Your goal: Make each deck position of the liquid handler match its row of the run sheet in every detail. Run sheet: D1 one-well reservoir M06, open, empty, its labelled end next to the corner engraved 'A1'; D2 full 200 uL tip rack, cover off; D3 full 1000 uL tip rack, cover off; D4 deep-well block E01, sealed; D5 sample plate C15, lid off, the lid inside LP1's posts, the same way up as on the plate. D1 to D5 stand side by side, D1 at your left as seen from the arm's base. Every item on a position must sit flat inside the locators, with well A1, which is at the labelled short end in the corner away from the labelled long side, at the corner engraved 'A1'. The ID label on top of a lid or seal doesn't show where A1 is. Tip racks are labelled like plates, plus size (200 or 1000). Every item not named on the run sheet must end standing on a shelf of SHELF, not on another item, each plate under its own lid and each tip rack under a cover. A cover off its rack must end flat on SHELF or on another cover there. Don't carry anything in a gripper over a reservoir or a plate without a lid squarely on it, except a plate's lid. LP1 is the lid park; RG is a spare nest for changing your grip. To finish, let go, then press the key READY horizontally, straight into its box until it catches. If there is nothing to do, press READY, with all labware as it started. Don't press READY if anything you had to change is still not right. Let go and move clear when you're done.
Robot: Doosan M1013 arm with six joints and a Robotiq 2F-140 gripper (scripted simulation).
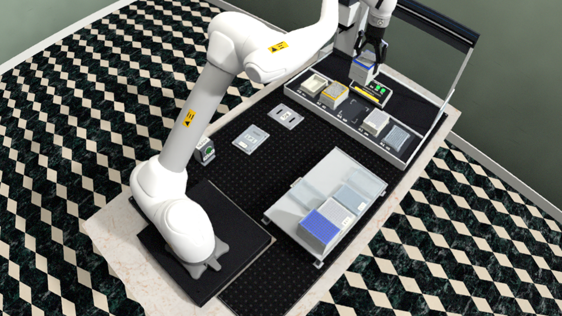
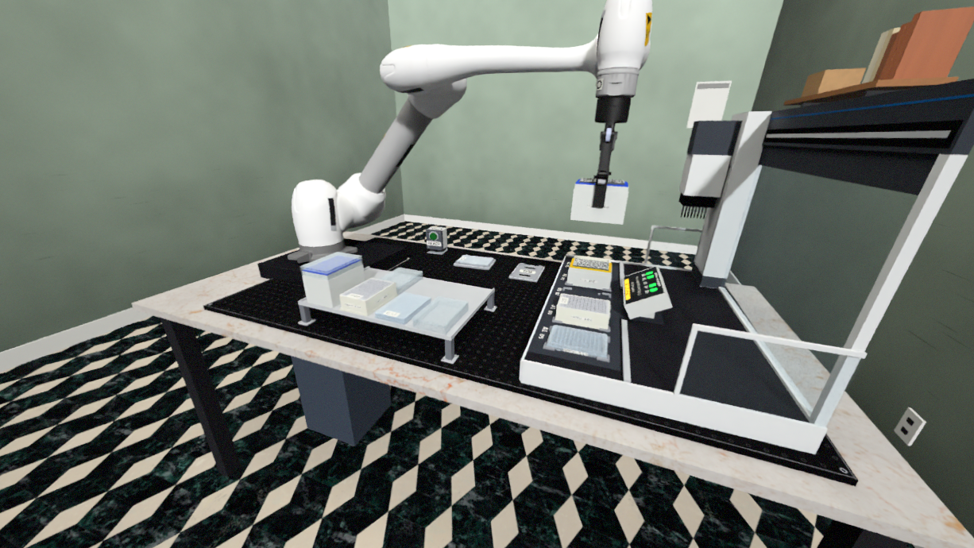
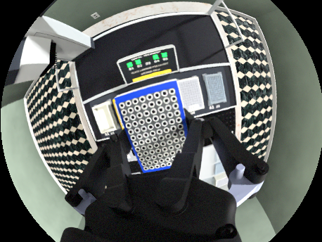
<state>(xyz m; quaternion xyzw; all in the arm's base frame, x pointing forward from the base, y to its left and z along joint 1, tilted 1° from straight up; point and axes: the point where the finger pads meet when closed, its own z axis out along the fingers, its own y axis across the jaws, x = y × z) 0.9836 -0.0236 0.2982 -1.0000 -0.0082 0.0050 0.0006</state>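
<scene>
The blue-rimmed tip rack lies 10 mm behind my hand and 10 mm to the right of it. From my hand the other things lie so: white one-well reservoir: 250 mm to the left, 290 mm below; then yellow-rimmed tip rack: 10 mm behind, 120 mm to the left, 260 mm below; then clear plate: 250 mm to the right, 290 mm below.
</scene>
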